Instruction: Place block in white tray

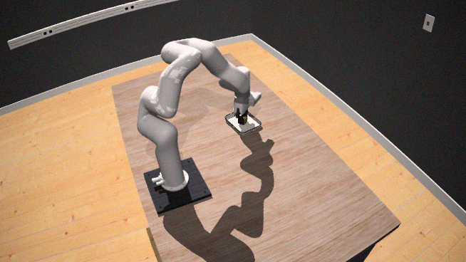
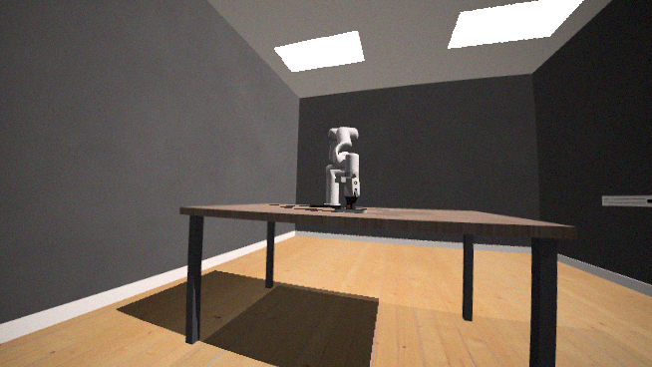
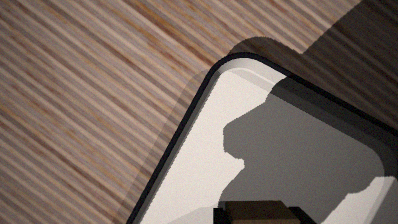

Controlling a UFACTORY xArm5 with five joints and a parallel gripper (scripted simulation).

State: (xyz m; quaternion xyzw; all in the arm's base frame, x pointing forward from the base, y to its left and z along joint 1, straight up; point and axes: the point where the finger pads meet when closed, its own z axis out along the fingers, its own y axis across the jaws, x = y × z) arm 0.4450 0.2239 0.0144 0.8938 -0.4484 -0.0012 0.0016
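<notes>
Now: hand 10 mm above the wooden block. The rest, counted from my hand: white tray 20 mm below.
</notes>
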